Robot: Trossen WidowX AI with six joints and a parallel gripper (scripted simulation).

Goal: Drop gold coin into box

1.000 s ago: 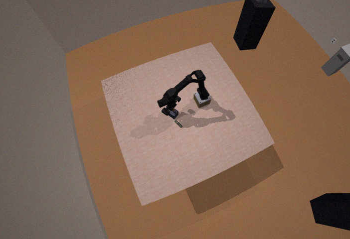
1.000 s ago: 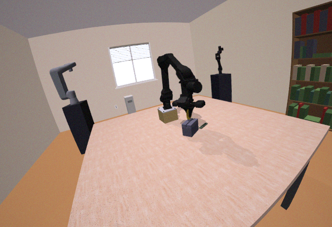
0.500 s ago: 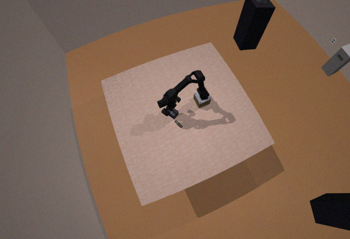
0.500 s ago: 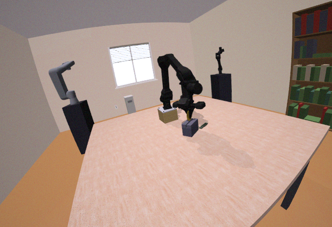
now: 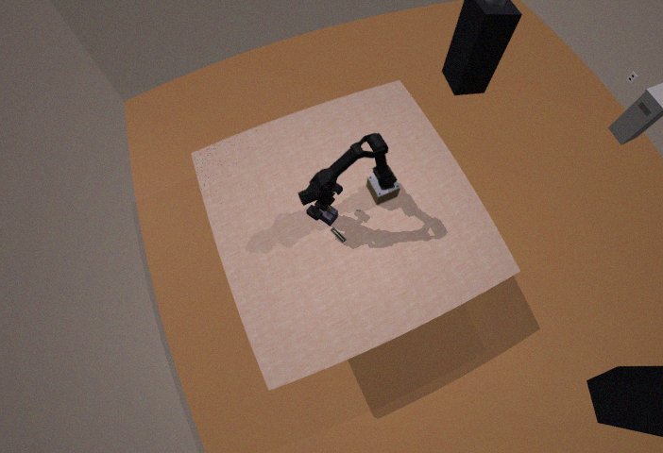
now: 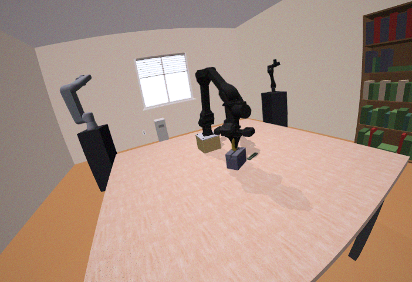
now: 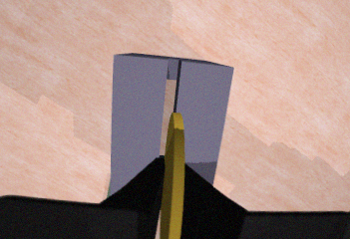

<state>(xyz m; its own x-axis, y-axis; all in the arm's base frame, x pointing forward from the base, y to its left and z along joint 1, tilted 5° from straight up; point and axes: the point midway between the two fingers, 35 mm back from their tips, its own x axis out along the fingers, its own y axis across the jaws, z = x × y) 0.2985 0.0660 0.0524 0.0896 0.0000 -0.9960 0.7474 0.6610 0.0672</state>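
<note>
My gripper tip is 10 mm above the gold coin.
</note>
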